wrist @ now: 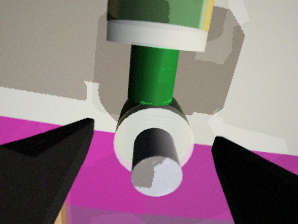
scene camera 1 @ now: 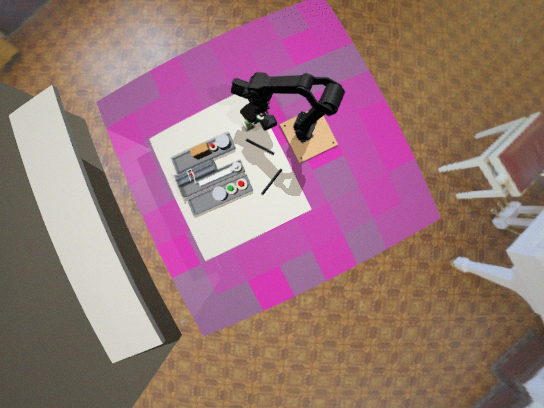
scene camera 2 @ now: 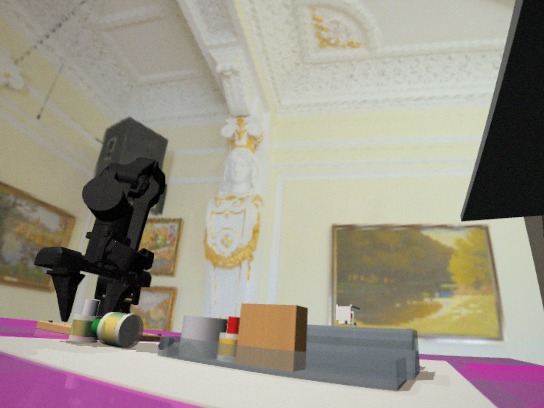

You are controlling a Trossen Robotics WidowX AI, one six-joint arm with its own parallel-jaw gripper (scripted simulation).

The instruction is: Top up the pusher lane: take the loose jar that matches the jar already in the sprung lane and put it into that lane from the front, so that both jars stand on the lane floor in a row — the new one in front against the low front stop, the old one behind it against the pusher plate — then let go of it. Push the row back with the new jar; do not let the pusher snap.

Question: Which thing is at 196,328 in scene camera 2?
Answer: A grey cylinder.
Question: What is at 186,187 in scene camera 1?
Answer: A grey lane rack.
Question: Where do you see a jar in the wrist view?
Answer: At 153,142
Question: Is my gripper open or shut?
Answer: Open.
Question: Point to a jar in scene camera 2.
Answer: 81,326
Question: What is my gripper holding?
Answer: Nothing.
